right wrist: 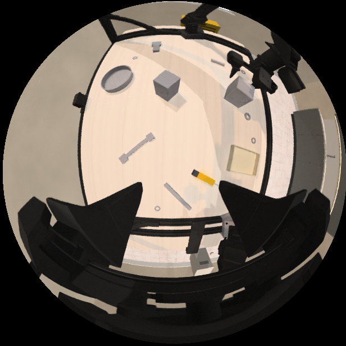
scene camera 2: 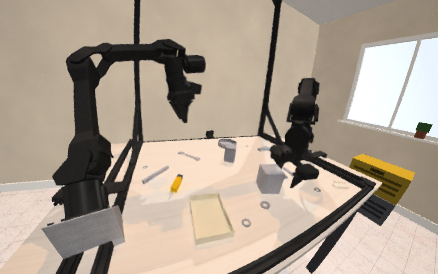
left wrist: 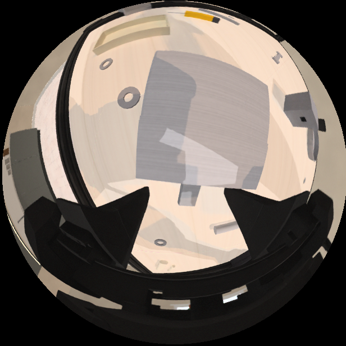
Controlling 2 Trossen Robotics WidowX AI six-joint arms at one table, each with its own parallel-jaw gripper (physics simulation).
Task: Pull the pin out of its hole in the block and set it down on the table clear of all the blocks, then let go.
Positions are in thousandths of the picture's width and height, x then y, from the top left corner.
Labels:
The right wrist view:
my left gripper: 692, 238
my right gripper: 525, 536
shallow tray: 698, 464

